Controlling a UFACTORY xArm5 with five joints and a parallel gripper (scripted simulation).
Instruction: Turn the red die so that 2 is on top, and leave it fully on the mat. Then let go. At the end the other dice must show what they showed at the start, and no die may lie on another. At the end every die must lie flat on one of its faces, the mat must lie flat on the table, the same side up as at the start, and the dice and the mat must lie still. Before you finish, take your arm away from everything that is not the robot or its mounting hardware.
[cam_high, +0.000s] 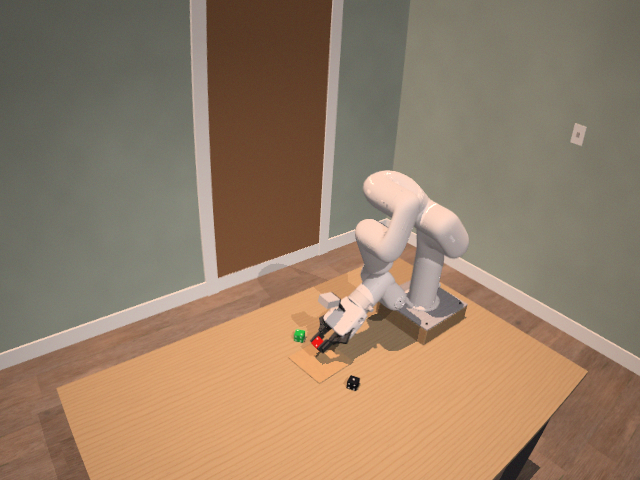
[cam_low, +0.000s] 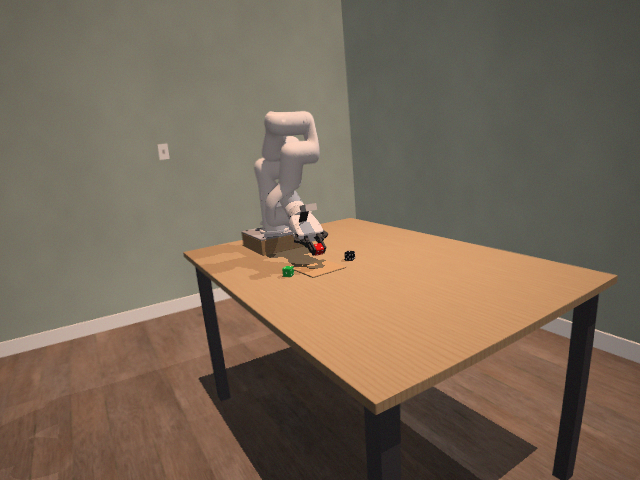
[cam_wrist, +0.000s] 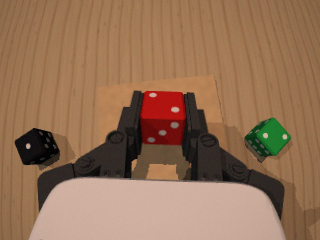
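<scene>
Right now the tan mat is 7 cm below my hand. Also, from my hand: red die: 1 cm ahead; then black die: 14 cm to the left, 6 cm below, 1 cm ahead; then green die: 11 cm to the right, 6 cm below, 3 cm behind.
</scene>
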